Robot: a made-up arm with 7 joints. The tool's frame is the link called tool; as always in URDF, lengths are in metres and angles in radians. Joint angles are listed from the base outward. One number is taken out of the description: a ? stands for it. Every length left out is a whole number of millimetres.
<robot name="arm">
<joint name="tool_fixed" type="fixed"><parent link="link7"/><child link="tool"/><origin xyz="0 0 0" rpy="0 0 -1.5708"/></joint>
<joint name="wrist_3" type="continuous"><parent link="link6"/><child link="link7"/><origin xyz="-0.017 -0.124 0" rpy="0 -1.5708 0"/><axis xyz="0 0 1"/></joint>
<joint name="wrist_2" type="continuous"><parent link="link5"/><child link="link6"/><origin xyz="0 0.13 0" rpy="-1.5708 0 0"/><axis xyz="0 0 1"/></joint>
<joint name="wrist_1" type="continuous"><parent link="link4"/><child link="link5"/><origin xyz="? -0.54 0" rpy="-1.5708 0 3.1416"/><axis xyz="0 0 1"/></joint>
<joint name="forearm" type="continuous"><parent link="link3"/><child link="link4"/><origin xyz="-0.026 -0.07 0" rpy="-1.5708 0 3.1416"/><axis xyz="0 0 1"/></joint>
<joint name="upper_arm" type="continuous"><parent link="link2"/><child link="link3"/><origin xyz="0 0.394 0" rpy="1.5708 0 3.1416"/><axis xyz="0 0 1"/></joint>
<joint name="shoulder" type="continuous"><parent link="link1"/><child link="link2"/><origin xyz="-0.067 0 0" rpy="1.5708 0 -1.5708"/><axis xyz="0 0 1"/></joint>
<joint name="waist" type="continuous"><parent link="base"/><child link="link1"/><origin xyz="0 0 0.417" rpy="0 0 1.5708"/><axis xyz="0 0 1"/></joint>
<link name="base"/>
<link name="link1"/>
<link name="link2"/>
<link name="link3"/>
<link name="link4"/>
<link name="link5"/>
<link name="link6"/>
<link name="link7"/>
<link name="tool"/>
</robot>
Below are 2 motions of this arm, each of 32 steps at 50 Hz.
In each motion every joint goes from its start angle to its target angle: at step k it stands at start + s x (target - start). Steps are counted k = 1, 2, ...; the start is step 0. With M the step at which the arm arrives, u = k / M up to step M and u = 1 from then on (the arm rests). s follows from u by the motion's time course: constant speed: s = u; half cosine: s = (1 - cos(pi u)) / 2; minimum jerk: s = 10 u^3 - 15 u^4 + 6 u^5.
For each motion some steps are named. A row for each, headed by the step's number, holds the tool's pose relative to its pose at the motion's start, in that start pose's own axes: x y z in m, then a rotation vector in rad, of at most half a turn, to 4 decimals.
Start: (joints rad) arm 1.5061 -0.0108 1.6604 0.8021 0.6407 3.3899 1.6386
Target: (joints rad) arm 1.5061 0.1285 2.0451 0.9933 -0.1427 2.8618 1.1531
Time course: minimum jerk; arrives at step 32
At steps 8, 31, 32:
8: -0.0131 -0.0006 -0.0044 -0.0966 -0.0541 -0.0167
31: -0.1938 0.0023 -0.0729 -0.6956 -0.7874 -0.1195
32: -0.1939 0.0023 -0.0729 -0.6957 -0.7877 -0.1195

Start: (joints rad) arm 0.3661 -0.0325 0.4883 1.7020 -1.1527 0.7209 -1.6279
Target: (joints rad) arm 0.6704 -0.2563 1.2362 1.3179 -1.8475 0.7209 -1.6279
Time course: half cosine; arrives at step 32
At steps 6, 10, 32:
6: 0.0153 0.0385 -0.0502 -0.0862 -0.0374 -0.0544
10: 0.0400 0.0879 -0.1387 -0.2299 -0.1002 -0.1295
32: 0.0938 0.0614 -0.6405 -1.0274 -0.4342 -0.2105

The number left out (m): -0.024
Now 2 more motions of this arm.
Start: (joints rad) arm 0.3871 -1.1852 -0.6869 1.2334 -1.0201 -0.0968 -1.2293
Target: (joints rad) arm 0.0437 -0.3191 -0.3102 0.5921 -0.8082 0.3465 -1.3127
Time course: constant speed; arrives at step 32
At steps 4, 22, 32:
4: -0.1206 -0.0065 0.0042 -0.0714 0.1689 0.1050
22: -0.6669 -0.2559 0.2095 -0.4276 0.7267 0.7716
32: -0.8590 -0.5677 0.3934 -0.6516 0.8427 1.2503

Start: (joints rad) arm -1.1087 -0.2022 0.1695 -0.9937 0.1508 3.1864 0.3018
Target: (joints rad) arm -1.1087 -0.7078 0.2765 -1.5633 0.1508 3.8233 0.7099
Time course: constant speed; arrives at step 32
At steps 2, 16, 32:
2: 0.0133 0.0021 -0.0075 0.0156 0.0428 0.0178
16: 0.1043 0.0163 -0.0485 0.1754 0.3222 0.1447
32: 0.1995 0.0312 -0.0659 0.4567 0.5845 0.3038

